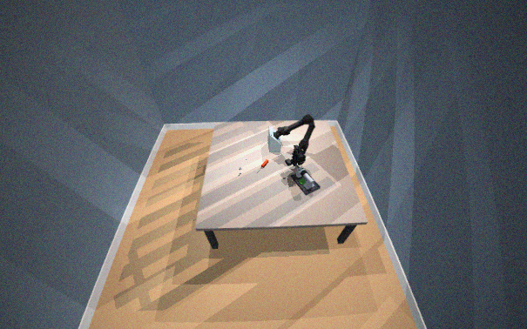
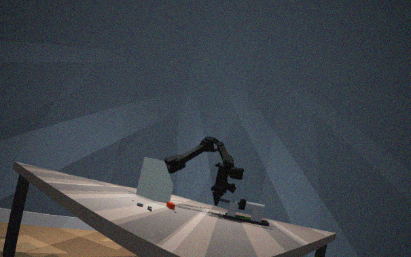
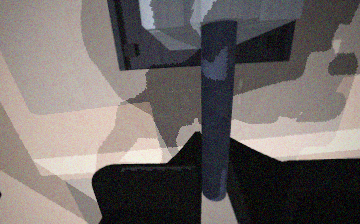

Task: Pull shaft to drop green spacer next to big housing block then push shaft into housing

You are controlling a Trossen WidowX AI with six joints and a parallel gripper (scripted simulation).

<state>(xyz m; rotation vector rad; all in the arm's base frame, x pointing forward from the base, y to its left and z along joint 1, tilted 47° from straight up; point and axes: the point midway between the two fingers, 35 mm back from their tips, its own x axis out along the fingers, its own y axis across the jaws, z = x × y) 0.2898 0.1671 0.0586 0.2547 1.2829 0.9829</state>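
My gripper tip is now 6 cm short of the dark blue shaft, 3 cm to the right of it and 3 cm below it. The rest, counted from my gripper tip: green spacer: 15 cm ahead, 5 cm to the left, 3 cm below; then dark spacer: 12 cm ahead, 6 cm to the left, 3 cm above; then red-handled screwdriver: 29 cm to the right, 4 cm below, 3 cm behind.
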